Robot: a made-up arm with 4 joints.
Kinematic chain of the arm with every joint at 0, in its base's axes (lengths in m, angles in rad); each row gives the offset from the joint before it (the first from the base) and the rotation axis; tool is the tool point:
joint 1: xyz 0 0 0.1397 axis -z
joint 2: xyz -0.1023 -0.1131 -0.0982 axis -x
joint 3: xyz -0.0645 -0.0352 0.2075 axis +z
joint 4: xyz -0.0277 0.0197 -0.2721 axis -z
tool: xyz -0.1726 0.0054 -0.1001
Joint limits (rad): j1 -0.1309..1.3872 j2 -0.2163..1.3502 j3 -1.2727..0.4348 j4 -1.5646..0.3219
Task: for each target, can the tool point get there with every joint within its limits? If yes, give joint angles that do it. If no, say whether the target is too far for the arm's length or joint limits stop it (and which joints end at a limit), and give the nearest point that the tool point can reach.
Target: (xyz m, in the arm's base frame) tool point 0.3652 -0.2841 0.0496
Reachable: no: joint limits stop it (at a limit: joint 1, joint 3, joint 4) | nearest point -0.0849 -0.3773 0.0509 | short by 0.460 m
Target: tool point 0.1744 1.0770 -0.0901
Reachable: no: too far | nearest point -0.0778 0.3382 -0.1055 | short by 0.781 m
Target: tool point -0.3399 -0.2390 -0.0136
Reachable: yes | joints 0.4363 0.4886 0.1549 -1.3900
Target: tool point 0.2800 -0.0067 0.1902
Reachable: no: joint limits stop it (at a limit: joint 1, joint 2, joint 3, joint 4) | nearest point 0.0595 0.1602 -0.0830 | short by 0.389 m
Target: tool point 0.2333 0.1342 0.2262
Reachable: no: joint limits stop it (at a limit: joint 1, joint 2, joint 3, joint 4) | nearest point 0.0595 0.1602 -0.0830 | short by 0.356 m
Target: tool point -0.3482 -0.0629 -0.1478
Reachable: yes | joints 0.3210 0.8744 -0.5578 0.1228
